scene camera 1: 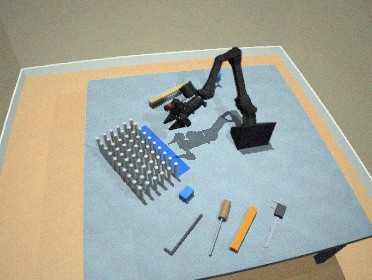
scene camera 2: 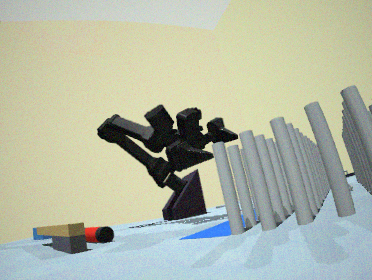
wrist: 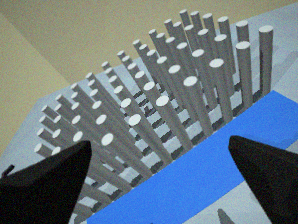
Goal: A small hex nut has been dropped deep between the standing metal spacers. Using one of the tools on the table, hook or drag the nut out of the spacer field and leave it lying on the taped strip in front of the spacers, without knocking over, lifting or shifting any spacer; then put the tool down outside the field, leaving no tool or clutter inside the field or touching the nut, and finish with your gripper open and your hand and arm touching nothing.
Scene:
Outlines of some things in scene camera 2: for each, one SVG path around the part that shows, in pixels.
The gripper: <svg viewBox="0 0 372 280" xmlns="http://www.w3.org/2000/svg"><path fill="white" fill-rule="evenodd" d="M238 135L225 128L222 117L216 117L207 123L208 133L203 135L201 132L203 127L199 126L199 120L202 119L202 111L197 107L186 108L177 113L176 121L179 130L173 134L172 144L167 146L165 150L169 165L172 170L181 172L214 158L214 155L203 150L205 145L211 141L213 143L227 143L238 139Z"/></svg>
A tan bar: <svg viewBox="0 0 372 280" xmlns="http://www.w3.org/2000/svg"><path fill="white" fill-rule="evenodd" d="M88 251L83 222L42 226L36 229L37 235L52 236L52 246L56 251L62 251L67 254Z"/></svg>

